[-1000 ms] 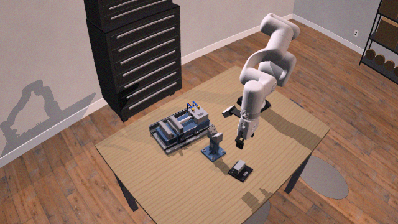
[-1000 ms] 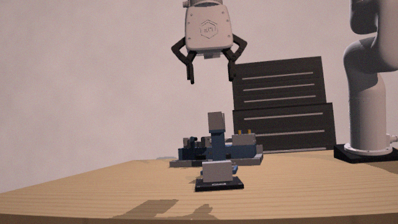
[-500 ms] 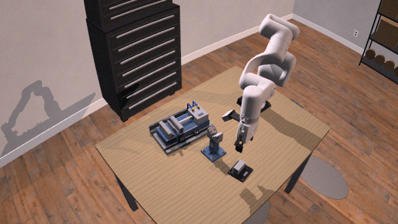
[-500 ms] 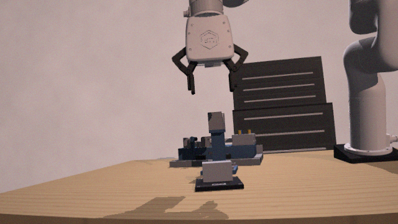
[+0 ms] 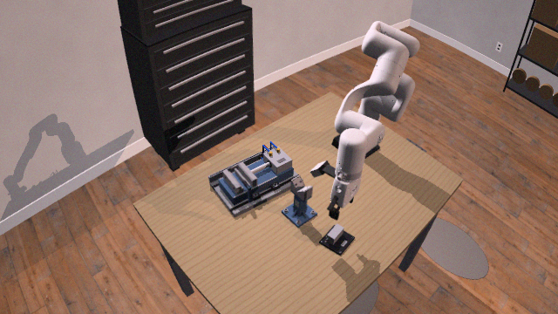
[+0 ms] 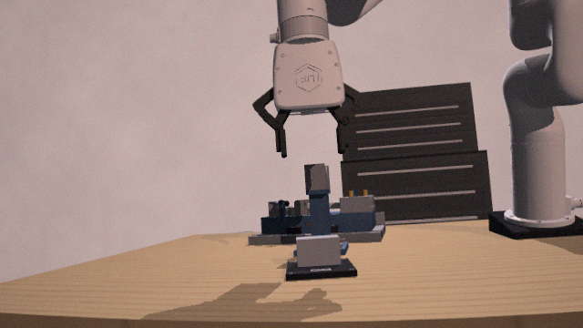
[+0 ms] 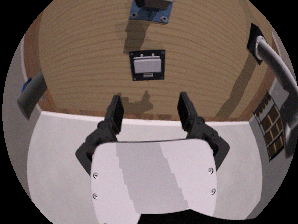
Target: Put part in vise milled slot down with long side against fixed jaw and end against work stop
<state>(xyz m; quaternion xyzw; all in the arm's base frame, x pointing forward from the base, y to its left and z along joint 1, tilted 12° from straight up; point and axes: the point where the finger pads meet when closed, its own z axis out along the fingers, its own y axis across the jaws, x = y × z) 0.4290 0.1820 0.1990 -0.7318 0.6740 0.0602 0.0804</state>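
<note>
Now: the part 1 cm to the right of my hand and 15 cm below it. Also, from my hand: air cylinder 8 cm behind, 35 cm to the right, 10 cm below; then white cylinder rod 1 cm behind, 37 cm to the right, 10 cm below.
</note>
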